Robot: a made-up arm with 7 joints. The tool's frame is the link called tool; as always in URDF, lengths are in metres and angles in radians. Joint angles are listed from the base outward. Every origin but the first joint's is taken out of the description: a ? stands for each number. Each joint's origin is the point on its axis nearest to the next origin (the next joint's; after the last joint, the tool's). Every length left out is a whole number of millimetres.
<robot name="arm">
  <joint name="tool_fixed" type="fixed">
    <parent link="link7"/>
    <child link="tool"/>
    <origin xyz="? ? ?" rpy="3.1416 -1.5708 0"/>
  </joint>
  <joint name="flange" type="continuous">
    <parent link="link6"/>
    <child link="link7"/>
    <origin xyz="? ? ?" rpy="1.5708 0 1.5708"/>
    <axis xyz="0 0 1"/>
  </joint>
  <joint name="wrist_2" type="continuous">
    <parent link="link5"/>
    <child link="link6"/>
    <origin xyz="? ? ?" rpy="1.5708 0 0"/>
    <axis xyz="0 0 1"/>
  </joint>
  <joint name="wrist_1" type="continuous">
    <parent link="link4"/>
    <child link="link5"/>
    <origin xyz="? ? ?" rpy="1.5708 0 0"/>
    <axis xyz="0 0 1"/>
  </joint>
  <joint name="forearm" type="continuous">
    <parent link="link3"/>
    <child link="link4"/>
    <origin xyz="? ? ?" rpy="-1.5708 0 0"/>
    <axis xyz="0 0 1"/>
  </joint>
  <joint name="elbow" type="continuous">
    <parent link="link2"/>
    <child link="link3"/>
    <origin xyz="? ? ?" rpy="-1.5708 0 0"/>
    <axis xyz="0 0 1"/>
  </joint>
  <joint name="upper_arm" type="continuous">
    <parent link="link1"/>
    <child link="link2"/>
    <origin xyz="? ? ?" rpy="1.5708 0 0"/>
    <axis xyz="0 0 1"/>
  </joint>
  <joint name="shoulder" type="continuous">
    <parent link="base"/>
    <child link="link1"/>
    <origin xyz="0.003 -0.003 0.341"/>
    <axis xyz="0 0 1"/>
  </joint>
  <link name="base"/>
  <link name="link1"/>
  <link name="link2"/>
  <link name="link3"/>
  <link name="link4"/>
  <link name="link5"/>
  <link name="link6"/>
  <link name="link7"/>
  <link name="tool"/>
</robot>
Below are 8 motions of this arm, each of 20 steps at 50 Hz.
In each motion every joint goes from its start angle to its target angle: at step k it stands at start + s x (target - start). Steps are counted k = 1, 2, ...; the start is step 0. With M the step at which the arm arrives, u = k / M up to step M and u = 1 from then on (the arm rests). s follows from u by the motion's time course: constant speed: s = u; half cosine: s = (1 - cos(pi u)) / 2; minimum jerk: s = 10 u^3 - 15 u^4 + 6 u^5.
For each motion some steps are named. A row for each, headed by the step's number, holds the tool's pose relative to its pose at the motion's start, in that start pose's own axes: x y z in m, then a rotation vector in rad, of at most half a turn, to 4 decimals.
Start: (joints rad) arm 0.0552 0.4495 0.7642 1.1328 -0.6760 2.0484 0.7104
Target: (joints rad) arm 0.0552 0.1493 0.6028 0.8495 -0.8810 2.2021 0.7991
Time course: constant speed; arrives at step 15
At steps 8, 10, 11, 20:
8: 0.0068 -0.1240 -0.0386 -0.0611 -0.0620 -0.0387
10: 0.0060 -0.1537 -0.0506 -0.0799 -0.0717 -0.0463
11: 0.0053 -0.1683 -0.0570 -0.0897 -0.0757 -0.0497
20: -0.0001 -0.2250 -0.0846 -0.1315 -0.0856 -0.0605

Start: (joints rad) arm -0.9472 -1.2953 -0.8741 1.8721 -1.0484 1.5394 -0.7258
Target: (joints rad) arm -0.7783 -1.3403 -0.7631 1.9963 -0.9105 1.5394 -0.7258
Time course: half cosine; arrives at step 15
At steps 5, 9, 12, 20:
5: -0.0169 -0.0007 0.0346 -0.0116 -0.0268 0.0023
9: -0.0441 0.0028 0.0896 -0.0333 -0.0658 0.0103
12: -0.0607 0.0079 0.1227 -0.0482 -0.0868 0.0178
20: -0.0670 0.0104 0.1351 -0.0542 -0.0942 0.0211

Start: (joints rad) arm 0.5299 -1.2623 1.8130 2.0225 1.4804 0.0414 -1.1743
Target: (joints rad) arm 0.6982 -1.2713 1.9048 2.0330 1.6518 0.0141 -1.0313
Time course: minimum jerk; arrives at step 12
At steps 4, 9, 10, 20:
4: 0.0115 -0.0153 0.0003 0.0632 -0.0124 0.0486
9: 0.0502 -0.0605 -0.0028 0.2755 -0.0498 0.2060
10: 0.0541 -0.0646 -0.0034 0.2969 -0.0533 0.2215
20: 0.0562 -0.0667 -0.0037 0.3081 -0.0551 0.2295

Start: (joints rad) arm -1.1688 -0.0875 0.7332 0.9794 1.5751 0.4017 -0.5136
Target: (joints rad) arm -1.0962 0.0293 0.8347 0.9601 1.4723 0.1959 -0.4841
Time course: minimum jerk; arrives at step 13
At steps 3, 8, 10, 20:
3: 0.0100 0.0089 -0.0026 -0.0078 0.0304 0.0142
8: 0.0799 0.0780 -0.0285 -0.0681 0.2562 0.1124
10: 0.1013 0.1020 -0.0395 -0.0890 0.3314 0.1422
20: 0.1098 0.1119 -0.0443 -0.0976 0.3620 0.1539

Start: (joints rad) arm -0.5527 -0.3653 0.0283 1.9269 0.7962 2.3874 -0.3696
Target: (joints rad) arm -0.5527 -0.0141 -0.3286 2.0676 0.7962 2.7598 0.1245
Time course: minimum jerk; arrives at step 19
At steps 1, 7, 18, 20:
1: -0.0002 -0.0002 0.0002 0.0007 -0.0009 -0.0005
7: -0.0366 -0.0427 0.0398 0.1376 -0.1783 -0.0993
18: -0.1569 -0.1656 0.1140 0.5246 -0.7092 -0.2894
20: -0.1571 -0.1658 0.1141 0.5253 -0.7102 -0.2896

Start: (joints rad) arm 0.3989 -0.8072 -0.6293 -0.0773 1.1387 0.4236 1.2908
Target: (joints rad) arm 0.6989 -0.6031 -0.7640 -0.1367 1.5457 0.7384 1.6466
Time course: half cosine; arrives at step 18
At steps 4, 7, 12, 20:
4: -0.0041 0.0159 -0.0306 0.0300 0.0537 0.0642
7: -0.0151 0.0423 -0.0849 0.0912 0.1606 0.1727
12: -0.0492 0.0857 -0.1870 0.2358 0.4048 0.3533
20: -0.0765 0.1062 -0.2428 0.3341 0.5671 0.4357

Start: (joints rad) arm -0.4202 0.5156 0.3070 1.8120 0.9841 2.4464 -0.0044
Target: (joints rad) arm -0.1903 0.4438 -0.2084 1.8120 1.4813 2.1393 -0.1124
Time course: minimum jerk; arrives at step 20
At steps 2, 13, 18, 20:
2: 0.0010 -0.0012 0.0005 0.0017 0.0009 -0.0056
13: 0.0724 -0.1096 0.0281 0.2113 0.0710 -0.4448
18: 0.0890 -0.1415 0.0317 0.2933 0.0846 -0.5525
20: 0.0896 -0.1427 0.0318 0.2966 0.0850 -0.5563

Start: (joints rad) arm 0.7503 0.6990 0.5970 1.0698 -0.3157 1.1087 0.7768
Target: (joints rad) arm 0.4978 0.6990 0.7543 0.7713 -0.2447 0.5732 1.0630
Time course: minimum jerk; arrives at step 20
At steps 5, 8, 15, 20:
5: 0.0018 0.0144 0.0005 0.0253 0.0198 -0.0283
8: 0.0060 0.0438 0.0000 0.0785 0.0590 -0.0881
15: 0.0202 0.1192 -0.0102 0.2242 0.1543 -0.2588
20: 0.0232 0.1319 -0.0134 0.2502 0.1696 -0.2909

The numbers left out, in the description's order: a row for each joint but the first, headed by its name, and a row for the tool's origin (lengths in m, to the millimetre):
tool: 0.004 0.003 0
flange: -0.013 0.057 0
wrist_2: -0.015 -0.079 0
wrist_1: -0.001 -0.367 0
forearm: 0.038 0.04 0
elbow: -0.021 0.652 0
upper_arm: -0.017 -0.072 0

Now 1 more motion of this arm.
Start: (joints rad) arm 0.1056 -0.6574 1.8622 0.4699 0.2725 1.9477 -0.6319
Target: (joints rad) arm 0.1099 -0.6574 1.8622 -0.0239 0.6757 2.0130 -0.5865
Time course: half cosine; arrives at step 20
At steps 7, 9, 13, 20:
7: 0.0042 -0.0158 0.0294 0.1314 -0.1165 -0.0861
9: 0.0052 -0.0239 0.0454 0.2049 -0.1815 -0.1275
13: 0.0043 -0.0396 0.0779 0.3594 -0.3178 -0.1997
20: 0.0005 -0.0523 0.1069 0.5011 -0.4421 -0.2491

